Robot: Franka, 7 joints.
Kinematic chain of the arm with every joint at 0, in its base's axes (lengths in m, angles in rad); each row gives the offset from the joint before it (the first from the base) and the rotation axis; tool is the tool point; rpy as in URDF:
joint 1: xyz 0 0 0.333 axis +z
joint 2: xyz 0 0 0 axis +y
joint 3: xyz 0 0 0.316 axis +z
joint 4: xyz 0.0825 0 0 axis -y
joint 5: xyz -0.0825 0 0.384 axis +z
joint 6: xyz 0 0 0 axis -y
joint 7: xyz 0.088 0 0 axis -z
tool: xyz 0 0 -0.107 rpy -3.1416 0 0
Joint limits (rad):
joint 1: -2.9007..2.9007
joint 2: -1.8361..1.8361
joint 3: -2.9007..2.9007
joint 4: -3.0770..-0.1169
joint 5: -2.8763..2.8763
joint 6: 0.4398..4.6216
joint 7: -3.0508..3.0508
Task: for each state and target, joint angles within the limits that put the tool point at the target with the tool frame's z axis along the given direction. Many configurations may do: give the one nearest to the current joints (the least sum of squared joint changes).
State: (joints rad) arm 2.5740 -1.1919 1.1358 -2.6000 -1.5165 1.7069 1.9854
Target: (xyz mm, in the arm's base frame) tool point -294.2 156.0 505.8 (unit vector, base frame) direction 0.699 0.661 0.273
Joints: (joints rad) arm 1.9056 -0.7678 0.9531 -2.5642 -1.1391 1.3942 1.9854
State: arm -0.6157 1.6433 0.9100 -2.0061 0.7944 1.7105 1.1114
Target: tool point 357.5 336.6 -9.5 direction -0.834 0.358 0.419
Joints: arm -0.2991 1.6187 0.8374 -1.6375 0.3531 1.4526 1.1114
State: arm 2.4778 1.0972 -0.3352 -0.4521 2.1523 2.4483 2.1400
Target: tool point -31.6 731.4 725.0 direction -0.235 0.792 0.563
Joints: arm 1.7058 0.9582 -0.2133 -0.1209 2.4032 2.9544 2.1400
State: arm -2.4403 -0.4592 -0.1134 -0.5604 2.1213 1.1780 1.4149
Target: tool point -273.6 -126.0 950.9 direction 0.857 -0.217 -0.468
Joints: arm -2.9007 0.4127 -0.3484 -0.3185 2.6283 0.4423 1.4149
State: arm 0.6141 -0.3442 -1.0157 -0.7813 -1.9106 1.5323 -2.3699
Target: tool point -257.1 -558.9 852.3 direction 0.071 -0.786 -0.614
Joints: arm 0.6144 -0.9926 -0.8122 -0.7004 -1.5727 1.5631 -2.3699
